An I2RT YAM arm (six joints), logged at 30 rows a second.
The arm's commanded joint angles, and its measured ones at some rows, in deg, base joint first. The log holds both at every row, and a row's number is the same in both.
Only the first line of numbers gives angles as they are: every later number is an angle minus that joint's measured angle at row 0.
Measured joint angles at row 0: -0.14, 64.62, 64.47, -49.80, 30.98, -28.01
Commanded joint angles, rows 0 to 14: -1.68, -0.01, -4.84, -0.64, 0.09, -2.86; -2.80, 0.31, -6.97, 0.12, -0.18, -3.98; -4.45, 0.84, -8.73, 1.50, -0.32, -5.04; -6.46, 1.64, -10.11, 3.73, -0.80, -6.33; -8.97, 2.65, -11.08, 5.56, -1.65, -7.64; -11.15, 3.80, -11.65, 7.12, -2.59, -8.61; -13.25, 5.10, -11.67, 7.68, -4.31, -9.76; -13.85, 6.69, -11.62, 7.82, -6.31, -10.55; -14.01, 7.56, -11.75, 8.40, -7.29, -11.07; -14.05, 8.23, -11.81, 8.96, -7.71, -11.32; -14.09, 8.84, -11.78, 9.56, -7.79, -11.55; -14.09, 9.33, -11.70, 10.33, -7.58, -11.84; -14.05, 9.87, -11.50, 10.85, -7.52, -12.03; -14.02, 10.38, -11.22, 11.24, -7.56, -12.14; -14.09, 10.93, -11.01, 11.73, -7.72, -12.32
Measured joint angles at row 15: -14.21, 10.32, -11.67, 9.05, -5.77, -10.43
